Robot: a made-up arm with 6 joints.
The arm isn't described. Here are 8 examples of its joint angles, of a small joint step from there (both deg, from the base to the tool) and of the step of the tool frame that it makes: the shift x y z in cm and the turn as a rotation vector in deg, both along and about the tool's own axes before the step.
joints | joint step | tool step
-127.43 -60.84 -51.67 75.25 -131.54 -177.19 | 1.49 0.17 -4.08 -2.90 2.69 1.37 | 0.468 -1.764 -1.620 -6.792 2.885 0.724
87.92 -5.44 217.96 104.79 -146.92 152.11 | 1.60 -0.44 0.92 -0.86 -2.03 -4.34 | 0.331 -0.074 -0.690 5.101 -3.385 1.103
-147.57 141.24 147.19 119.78 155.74 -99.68 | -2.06 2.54 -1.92 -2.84 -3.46 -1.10 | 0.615 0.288 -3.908 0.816 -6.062 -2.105
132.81 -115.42 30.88 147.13 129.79 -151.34 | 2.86 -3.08 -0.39 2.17 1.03 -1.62 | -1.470 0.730 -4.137 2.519 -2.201 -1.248
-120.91 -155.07 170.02 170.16 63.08 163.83 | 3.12 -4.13 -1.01 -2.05 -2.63 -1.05 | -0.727 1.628 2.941 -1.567 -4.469 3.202
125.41 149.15 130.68 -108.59 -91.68 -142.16 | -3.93 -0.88 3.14 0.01 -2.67 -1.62 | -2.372 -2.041 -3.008 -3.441 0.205 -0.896
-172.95 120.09 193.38 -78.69 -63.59 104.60 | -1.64 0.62 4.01 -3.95 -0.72 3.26 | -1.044 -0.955 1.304 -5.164 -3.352 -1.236
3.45 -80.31 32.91 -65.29 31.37 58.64 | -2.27 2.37 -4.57 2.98 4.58 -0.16 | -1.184 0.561 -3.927 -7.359 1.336 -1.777
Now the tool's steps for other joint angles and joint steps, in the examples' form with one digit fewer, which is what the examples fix.
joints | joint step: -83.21 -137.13 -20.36 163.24 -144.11 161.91 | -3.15 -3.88 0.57 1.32 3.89 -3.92
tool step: 2.45 3.14 1.59 8.79 0.16 0.33
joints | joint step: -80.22 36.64 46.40 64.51 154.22 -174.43 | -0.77 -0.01 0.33 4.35 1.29 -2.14
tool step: 0.21 0.42 0.20 5.94 0.92 -2.39
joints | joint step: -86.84 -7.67 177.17 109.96 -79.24 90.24 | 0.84 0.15 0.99 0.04 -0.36 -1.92
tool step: 0.52 0.32 -0.21 2.39 0.23 1.43
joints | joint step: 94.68 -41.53 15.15 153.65 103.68 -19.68 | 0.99 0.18 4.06 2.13 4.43 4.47
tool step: -1.40 -0.29 0.80 -6.16 -0.54 2.08
